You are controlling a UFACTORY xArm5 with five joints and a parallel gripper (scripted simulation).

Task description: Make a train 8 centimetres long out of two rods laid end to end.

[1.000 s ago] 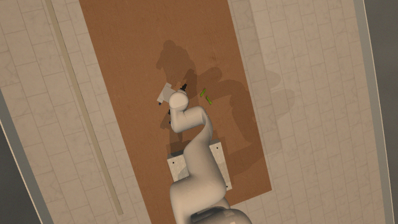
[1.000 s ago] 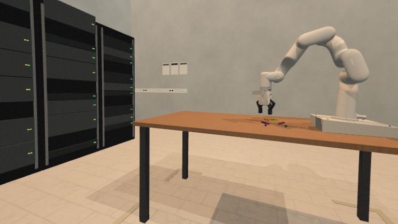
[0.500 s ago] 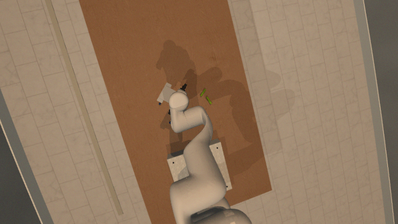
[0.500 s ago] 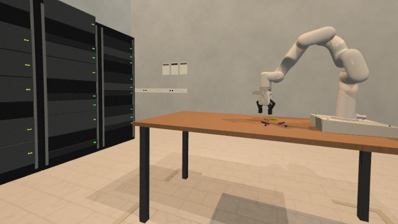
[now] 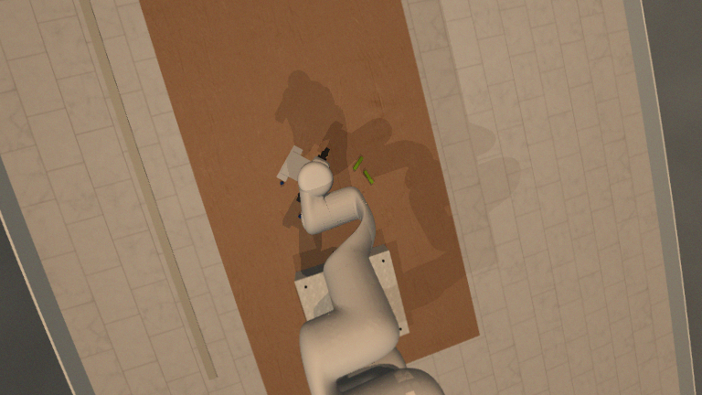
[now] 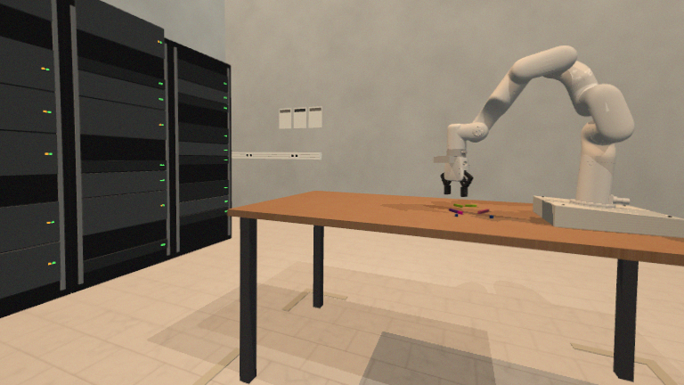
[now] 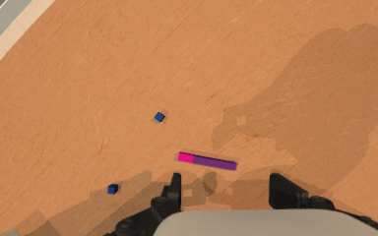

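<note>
The purple rod is 1 cm to the left of my hand and 7 cm below it. Round my hand: blue rod (3 cm behind, 10 cm to the left, 7 cm below); pink rod (10 cm behind, 6 cm to the right, 7 cm below); magenta rod (3 cm behind, 3 cm to the left, 7 cm below).
</note>
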